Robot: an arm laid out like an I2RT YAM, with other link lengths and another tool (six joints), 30 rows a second.
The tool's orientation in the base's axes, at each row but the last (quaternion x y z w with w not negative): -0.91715 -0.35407 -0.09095 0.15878; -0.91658 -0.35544 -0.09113 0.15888; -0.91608 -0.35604 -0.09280 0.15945; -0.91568 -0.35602 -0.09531 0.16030; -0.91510 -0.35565 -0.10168 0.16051; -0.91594 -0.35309 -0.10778 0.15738; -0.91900 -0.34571 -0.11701 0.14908; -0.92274 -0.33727 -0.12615 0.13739; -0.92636 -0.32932 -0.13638 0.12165; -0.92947 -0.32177 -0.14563 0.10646; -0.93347 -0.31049 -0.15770 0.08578; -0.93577 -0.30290 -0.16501 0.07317; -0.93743 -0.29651 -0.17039 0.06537
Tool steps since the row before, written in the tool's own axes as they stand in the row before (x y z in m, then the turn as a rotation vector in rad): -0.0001 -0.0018 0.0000 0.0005 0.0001 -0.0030; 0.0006 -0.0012 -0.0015 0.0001 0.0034 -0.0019; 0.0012 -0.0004 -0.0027 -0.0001 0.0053 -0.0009; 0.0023 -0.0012 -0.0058 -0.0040 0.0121 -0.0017; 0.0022 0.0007 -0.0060 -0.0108 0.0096 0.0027; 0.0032 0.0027 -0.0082 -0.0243 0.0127 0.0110; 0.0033 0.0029 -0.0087 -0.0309 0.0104 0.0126; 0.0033 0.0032 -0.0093 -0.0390 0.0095 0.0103; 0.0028 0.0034 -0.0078 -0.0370 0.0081 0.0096; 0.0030 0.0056 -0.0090 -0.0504 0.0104 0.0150; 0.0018 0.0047 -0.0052 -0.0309 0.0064 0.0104; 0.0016 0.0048 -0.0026 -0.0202 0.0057 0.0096; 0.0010 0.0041 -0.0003 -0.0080 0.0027 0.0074
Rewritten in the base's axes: -0.0013 0.0012 0.0004 0.0003 -0.0008 0.0029; -0.0005 0.0007 0.0018 0.0023 -0.0030 0.0010; 0.0004 0.0001 0.0029 0.0035 -0.0041 -0.0004; 0.0005 0.0002 0.0063 0.0052 -0.0115 -0.0023; 0.0016 -0.0013 0.0061 -0.0011 -0.0124 -0.0079; 0.0035 -0.0029 0.0080 -0.0081 -0.0198 -0.0204; 0.0034 -0.0032 0.0086 -0.0143 -0.0215 -0.0235; 0.0032 -0.0036 0.0092 -0.0212 -0.0264 -0.0239; 0.0029 -0.0034 0.0077 -0.0207 -0.0244 -0.0224; 0.0040 -0.0052 0.0088 -0.0282 -0.0322 -0.0322; 0.0030 -0.0041 0.0052 -0.0170 -0.0195 -0.0209; 0.0034 -0.0036 0.0028 -0.0095 -0.0133 -0.0163; 0.0031 -0.0029 0.0006 -0.0025 -0.0048 -0.0098
